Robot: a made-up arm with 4 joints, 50 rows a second.
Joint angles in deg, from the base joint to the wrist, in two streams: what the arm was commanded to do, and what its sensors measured. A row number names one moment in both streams.
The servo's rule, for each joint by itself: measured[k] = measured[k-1] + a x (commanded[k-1-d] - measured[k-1]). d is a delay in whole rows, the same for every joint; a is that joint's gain. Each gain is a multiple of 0.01, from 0.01 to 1. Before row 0 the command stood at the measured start. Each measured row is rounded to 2 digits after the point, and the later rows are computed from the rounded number. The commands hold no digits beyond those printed.
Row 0, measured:
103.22, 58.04, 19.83, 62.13
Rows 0 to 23, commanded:
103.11, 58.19, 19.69, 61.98
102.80, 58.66, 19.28, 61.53
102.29, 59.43, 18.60, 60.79
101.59, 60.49, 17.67, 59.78
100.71, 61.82, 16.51, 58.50
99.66, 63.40, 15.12, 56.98
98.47, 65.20, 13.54, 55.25
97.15, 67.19, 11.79, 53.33
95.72, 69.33, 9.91, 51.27
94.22, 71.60, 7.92, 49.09
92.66, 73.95, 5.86, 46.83
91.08, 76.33, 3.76, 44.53
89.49, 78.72, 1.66, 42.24
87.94, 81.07, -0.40, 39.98
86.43, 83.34, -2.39, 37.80
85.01, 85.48, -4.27, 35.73
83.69, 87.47, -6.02, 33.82
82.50, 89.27, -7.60, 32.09
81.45, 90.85, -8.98, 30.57
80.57, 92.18, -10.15, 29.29
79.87, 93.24, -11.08, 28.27
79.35, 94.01, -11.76, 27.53
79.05, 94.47, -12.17, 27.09
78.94, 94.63, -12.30, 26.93
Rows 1 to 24, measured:
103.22, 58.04, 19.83, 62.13
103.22, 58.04, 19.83, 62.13
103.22, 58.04, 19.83, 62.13
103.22, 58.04, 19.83, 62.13
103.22, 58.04, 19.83, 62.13
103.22, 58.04, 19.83, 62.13
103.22, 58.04, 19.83, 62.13
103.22, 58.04, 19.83, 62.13
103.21, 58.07, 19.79, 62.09
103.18, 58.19, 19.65, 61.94
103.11, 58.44, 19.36, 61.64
102.99, 58.85, 18.89, 61.16
102.81, 59.44, 18.22, 60.47
102.56, 60.23, 17.35, 59.56
102.23, 61.22, 16.28, 58.44
101.82, 62.41, 15.02, 57.11
101.33, 63.79, 13.59, 55.59
100.76, 65.35, 12.00, 53.90
100.11, 67.07, 10.28, 52.06
99.39, 68.92, 8.45, 50.10
98.60, 70.88, 6.55, 48.06
97.75, 72.92, 4.60, 45.96
96.84, 75.00, 2.64, 43.84
95.89, 77.10, 0.71, 41.73
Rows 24 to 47, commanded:
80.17, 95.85, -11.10, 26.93
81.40, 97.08, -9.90, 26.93
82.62, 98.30, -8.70, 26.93
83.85, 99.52, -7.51, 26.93
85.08, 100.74, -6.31, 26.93
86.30, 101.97, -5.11, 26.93
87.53, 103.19, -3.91, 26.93
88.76, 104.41, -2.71, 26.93
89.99, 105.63, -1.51, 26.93
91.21, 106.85, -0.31, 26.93
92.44, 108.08, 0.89, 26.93
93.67, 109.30, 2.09, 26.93
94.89, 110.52, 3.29, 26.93
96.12, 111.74, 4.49, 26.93
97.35, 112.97, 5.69, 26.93
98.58, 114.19, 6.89, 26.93
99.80, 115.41, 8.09, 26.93
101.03, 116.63, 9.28, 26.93
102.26, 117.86, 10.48, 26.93
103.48, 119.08, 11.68, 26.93
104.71, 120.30, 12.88, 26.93
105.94, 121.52, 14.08, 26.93
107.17, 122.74, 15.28, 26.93
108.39, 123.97, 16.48, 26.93
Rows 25 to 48, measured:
94.91, 79.17, -1.17, 39.67
93.92, 81.19, -2.97, 37.70
92.92, 83.12, -4.65, 35.85
91.93, 84.93, -6.19, 34.14
90.97, 86.59, -7.56, 32.61
90.04, 88.07, -8.74, 31.29
89.16, 89.35, -9.70, 30.20
88.34, 90.41, -10.43, 29.35
87.69, 91.50, -10.62, 28.72
87.19, 92.62, -10.42, 28.25
86.82, 93.76, -9.94, 27.91
86.58, 94.91, -9.26, 27.66
86.46, 96.08, -8.43, 27.47
86.45, 97.26, -7.50, 27.33
86.54, 98.45, -6.49, 27.23
86.72, 99.64, -5.43, 27.15
86.98, 100.84, -4.33, 27.09
87.32, 102.04, -3.20, 27.05
87.73, 103.25, -2.05, 27.02
88.21, 104.46, -0.89, 27.00
88.74, 105.67, 0.28, 26.98
89.33, 106.88, 1.46, 26.97
89.97, 108.10, 2.64, 26.96
90.66, 109.32, 3.83, 26.95

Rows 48 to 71, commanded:
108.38, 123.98, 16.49, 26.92
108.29, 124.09, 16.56, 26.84
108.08, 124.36, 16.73, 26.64
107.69, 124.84, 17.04, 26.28
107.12, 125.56, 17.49, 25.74
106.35, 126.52, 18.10, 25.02
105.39, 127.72, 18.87, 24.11
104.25, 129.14, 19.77, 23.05
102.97, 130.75, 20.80, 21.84
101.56, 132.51, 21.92, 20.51
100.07, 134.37, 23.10, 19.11
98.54, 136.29, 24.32, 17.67
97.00, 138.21, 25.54, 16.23
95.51, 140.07, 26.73, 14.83
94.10, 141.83, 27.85, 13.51
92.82, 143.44, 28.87, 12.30
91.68, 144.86, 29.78, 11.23
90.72, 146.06, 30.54, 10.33
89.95, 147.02, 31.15, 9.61
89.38, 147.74, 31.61, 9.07
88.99, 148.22, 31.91, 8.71
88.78, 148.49, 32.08, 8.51
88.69, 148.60, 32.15, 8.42
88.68, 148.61, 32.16, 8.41
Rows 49 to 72, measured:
91.39, 110.54, 5.02, 26.94
92.16, 111.76, 6.21, 26.94
92.97, 112.98, 7.41, 26.94
93.81, 114.20, 8.61, 26.94
94.68, 115.42, 9.81, 26.94
95.58, 116.64, 11.01, 26.94
96.51, 117.86, 12.21, 26.94
97.46, 119.08, 13.41, 26.94
98.33, 120.06, 14.27, 26.93
99.13, 120.87, 14.91, 26.91
99.85, 121.57, 15.42, 26.84
100.48, 122.22, 15.87, 26.69
101.01, 122.89, 16.32, 26.44
101.44, 123.62, 16.82, 26.07
101.76, 124.44, 17.39, 25.56
101.96, 125.38, 18.06, 24.91
102.04, 126.45, 18.83, 24.11
102.00, 127.66, 19.70, 23.17
101.85, 129.00, 20.65, 22.11
101.59, 130.46, 21.68, 20.96
101.22, 132.01, 22.76, 19.73
100.76, 133.62, 23.87, 18.46
100.23, 135.26, 24.98, 17.17
99.64, 136.90, 26.07, 15.90

